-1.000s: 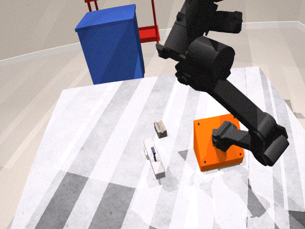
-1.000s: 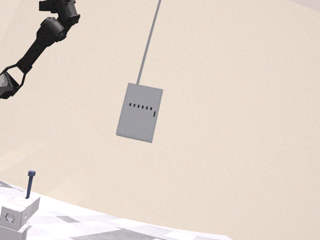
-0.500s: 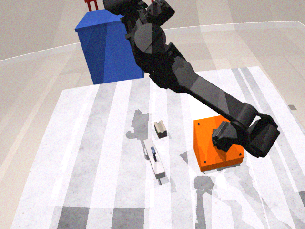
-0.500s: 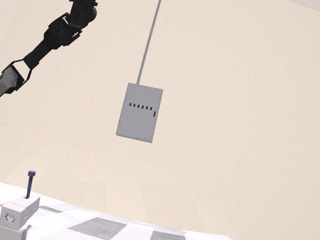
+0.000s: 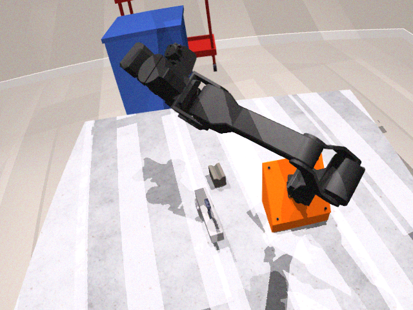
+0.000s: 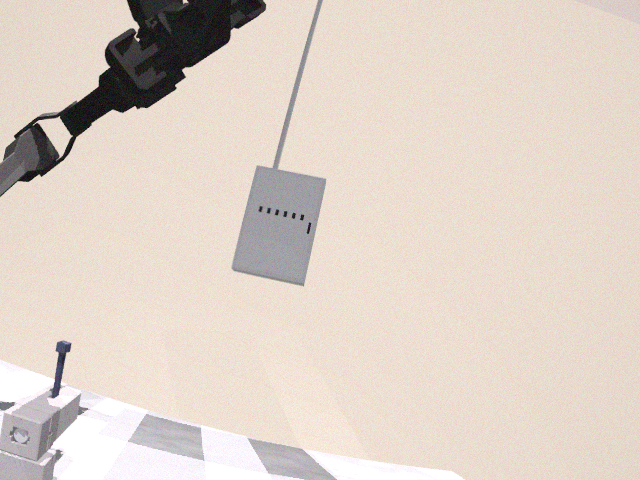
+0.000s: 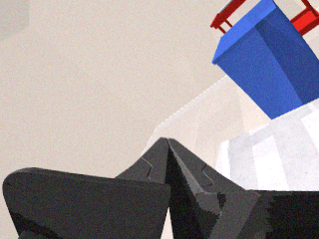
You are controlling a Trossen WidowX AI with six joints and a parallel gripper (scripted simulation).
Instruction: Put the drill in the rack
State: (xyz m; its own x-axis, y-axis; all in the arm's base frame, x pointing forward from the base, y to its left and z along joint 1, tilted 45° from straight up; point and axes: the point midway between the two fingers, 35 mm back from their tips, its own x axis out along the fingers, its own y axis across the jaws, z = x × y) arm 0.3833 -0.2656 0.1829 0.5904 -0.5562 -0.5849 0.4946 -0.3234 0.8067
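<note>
The small blue key is 370 mm below my gripper tip, 130 mm to the left of it and 110 mm behind it. The rest, counted from my gripper tip: yellow drill 420 mm below, 100 mm behind, 90 mm to the left; then housing block 420 mm below, 110 mm to the left, 100 mm behind.
</note>
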